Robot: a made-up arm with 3 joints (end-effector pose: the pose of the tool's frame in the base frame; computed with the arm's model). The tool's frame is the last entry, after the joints. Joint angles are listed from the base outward.
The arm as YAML. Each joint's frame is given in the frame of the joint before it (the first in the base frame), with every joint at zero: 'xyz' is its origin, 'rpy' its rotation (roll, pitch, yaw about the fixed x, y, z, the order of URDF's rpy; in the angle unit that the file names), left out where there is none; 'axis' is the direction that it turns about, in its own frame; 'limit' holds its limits. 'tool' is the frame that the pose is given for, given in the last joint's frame.
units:
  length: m
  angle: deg
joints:
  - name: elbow
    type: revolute
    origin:
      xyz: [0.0, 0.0, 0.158]
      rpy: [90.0, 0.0, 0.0]
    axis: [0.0, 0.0, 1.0]
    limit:
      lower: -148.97
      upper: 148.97
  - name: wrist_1
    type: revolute
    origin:
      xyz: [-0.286, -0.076, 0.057]
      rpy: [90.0, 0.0, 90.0]
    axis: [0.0, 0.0, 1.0]
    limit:
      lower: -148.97
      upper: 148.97
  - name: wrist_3
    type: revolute
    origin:
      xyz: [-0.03, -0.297, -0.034]
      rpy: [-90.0, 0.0, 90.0]
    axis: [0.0, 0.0, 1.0]
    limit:
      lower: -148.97
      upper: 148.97
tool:
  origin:
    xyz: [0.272, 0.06, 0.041]
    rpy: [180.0, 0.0, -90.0]
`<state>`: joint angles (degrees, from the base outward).
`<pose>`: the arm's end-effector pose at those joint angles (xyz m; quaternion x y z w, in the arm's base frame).
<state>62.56 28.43 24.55</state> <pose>-0.1333 0.0423 -0.3222 0.3121 -0.4472 -0.0516 0.8366</pose>
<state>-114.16 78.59 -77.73</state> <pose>0.1067 0.0483 0.1835 0.6756 0.2898 -0.1500 0.6611</pose>
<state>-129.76 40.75 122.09</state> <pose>0.4789 0.3623 0.4341 0.6711 -0.5402 0.5008 0.0832</pose>
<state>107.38 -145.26 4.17</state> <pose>0.1526 -0.1222 -0.2130 -0.5560 -0.2610 -0.7750 0.1487</pose>
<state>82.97 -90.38 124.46</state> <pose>0.5091 -0.1313 -0.4190 -0.1655 0.6878 0.6861 0.1698</pose>
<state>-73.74 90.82 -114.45</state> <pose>0.2554 0.0089 0.2820 0.6626 -0.2510 0.2409 0.6633</pose>
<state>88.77 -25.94 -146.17</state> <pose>0.3514 0.3522 0.0317 -0.6988 -0.0449 0.6206 0.3528</pose>
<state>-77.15 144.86 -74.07</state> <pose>0.0582 -0.1508 0.2481 0.7083 -0.2987 -0.3324 0.5464</pose>
